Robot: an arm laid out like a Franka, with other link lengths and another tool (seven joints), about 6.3 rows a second.
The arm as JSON. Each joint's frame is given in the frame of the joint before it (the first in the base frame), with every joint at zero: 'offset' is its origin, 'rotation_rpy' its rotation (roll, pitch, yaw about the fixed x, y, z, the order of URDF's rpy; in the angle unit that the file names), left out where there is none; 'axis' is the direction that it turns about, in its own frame. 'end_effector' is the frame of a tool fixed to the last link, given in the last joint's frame.
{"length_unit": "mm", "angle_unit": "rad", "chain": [
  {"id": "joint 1", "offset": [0.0, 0.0, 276.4], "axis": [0.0, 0.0, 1.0]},
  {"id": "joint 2", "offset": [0.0, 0.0, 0.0], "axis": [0.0, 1.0, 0.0]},
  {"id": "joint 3", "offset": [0.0, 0.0, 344.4], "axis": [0.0, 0.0, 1.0]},
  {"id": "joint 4", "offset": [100.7, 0.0, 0.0], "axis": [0.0, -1.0, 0.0]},
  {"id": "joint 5", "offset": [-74.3, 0.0, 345.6], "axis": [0.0, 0.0, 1.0]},
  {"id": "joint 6", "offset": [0.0, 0.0, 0.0], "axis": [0.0, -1.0, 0.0]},
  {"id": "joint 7", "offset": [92.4, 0.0, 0.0], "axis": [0.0, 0.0, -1.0]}
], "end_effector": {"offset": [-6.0, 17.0, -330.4], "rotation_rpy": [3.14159, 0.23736, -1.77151]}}
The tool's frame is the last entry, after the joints.
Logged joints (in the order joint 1, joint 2, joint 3, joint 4, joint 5, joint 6, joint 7), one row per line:
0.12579, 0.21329, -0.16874, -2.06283, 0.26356, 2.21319, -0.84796
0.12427, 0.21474, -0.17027, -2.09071, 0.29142, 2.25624, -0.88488
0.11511, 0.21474, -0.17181, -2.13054, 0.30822, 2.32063, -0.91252
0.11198, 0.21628, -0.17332, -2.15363, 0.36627, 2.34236, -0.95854
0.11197, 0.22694, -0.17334, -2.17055, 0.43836, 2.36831, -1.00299
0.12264, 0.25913, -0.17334, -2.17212, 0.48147, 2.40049, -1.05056
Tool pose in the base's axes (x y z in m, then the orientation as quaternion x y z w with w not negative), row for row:
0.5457, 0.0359, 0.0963, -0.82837, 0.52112, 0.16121, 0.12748
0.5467, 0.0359, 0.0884, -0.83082, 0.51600, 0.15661, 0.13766
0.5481, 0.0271, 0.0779, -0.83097, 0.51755, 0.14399, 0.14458
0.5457, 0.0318, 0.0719, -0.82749, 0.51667, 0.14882, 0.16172
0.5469, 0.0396, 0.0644, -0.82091, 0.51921, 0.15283, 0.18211
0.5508, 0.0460, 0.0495, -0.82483, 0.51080, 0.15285, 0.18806
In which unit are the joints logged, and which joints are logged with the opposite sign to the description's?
The joints are logged in radians. Opposite sign: none.
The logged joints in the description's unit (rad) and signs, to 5 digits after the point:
0.12579, 0.21329, -0.16874, -2.06283, 0.26356, 2.21319, -0.84796
0.12427, 0.21474, -0.17027, -2.09071, 0.29142, 2.25624, -0.88488
0.11511, 0.21474, -0.17181, -2.13054, 0.30822, 2.32063, -0.91252
0.11198, 0.21628, -0.17332, -2.15363, 0.36627, 2.34236, -0.95854
0.11197, 0.22694, -0.17334, -2.17055, 0.43836, 2.36831, -1.00299
0.12264, 0.25913, -0.17334, -2.17212, 0.48147, 2.40049, -1.05056

